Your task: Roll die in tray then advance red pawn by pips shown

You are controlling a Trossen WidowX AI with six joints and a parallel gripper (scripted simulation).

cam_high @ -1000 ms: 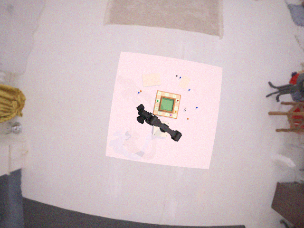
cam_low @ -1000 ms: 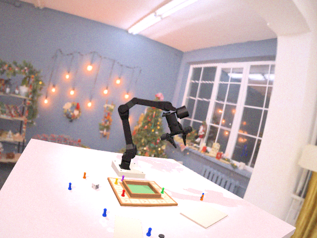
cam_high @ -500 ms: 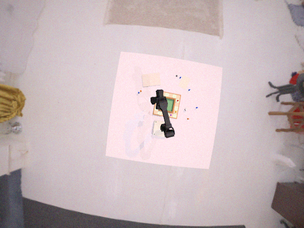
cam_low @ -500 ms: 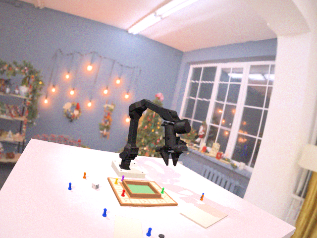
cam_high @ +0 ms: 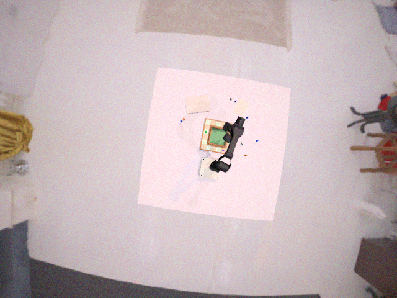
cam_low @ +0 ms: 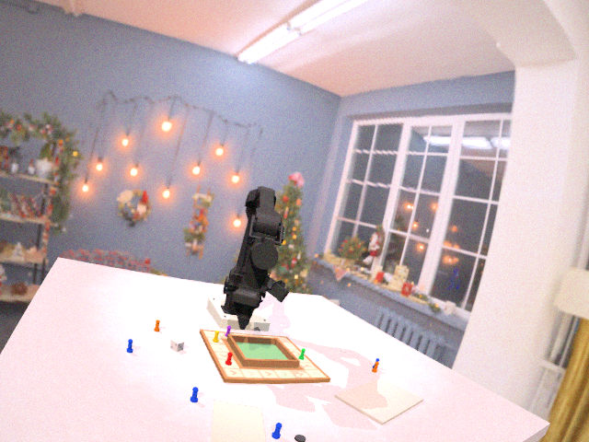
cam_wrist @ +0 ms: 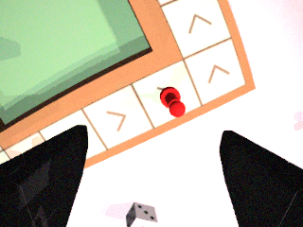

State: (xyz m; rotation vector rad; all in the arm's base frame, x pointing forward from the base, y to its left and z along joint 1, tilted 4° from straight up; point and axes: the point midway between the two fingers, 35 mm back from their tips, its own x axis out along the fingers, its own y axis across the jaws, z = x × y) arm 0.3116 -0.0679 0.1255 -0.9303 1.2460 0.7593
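Right now the white die is 60 mm behind my gripper tip, 150 mm to the right of it and 100 mm below it. Also, from my gripper tip: red pawn 20 mm ahead, 30 mm to the right, 80 mm below; then yellow pawn 120 mm behind, 30 mm to the right, 80 mm below; then green tray 50 mm behind, 80 mm to the left, 100 mm below.
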